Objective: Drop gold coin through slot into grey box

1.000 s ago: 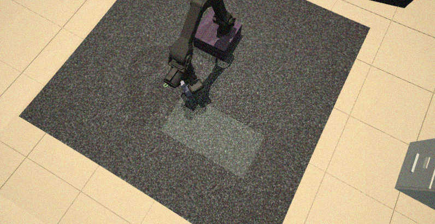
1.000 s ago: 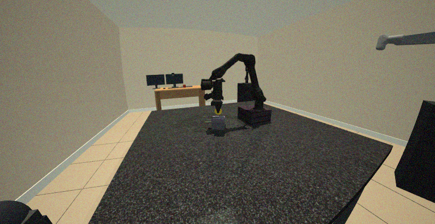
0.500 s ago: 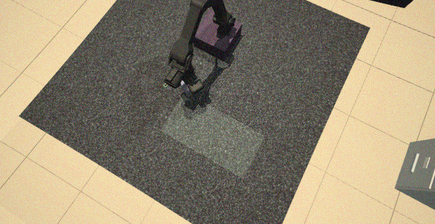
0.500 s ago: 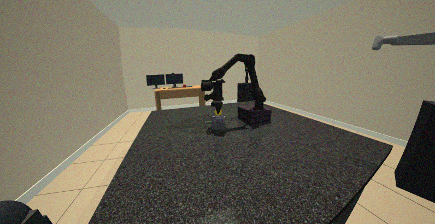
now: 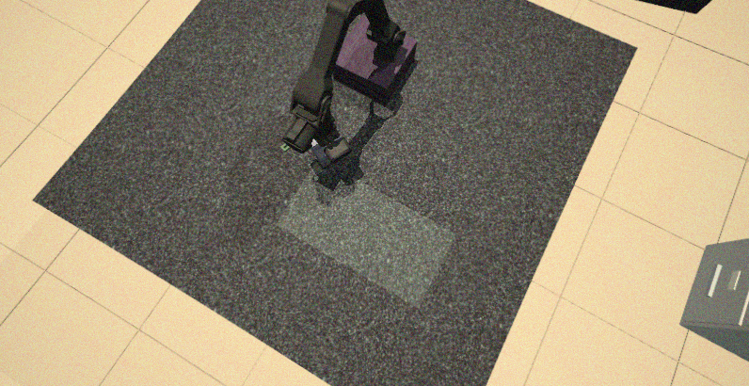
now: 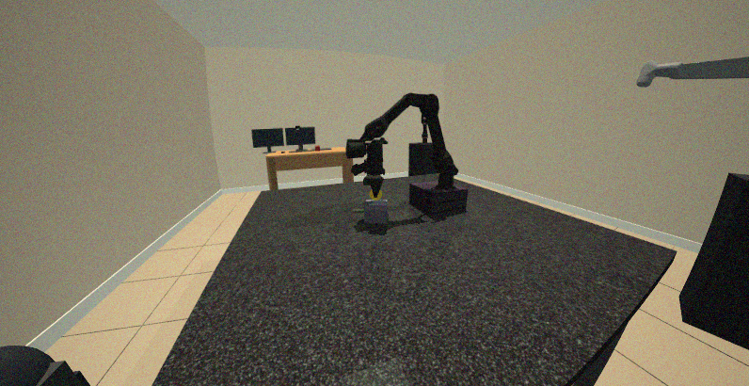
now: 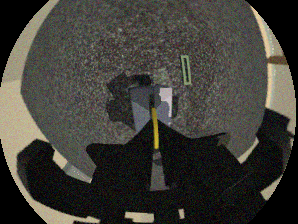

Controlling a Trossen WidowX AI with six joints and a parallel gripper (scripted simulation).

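My gripper tip is now 10 mm below the gold coin.
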